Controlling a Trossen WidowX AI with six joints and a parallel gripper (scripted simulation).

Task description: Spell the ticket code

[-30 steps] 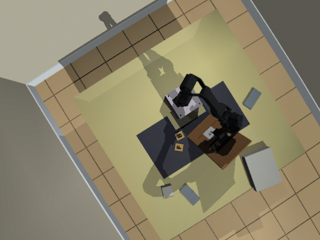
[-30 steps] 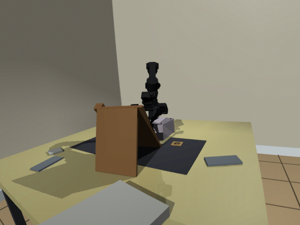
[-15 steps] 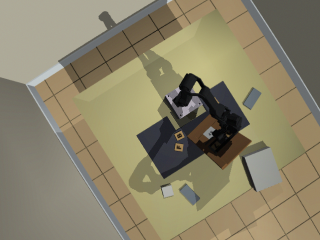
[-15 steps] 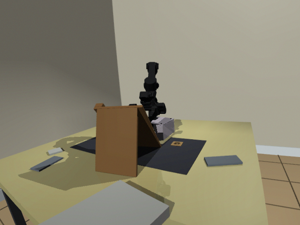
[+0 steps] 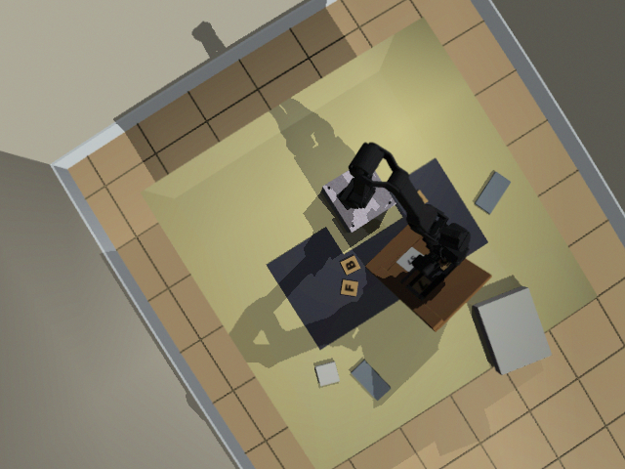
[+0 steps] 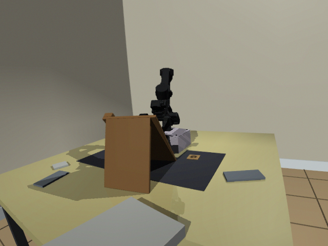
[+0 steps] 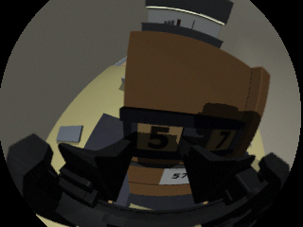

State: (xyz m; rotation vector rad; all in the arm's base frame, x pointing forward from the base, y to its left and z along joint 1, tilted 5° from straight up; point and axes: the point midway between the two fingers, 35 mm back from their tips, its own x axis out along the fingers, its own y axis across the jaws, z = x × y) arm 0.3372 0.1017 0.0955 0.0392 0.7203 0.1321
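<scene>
Right now my gripper tip is 8 cm above the white ticket, 7 cm to the left of it and 5 cm past it. From my gripper tip the other things lie so: dark mat 18 cm below, 16 cm behind, 12 cm to the right; small white block 57 cm to the right, 17 cm below, 12 cm ahead; large grey box 42 cm ahead, 16 cm below, 9 cm to the left.
</scene>
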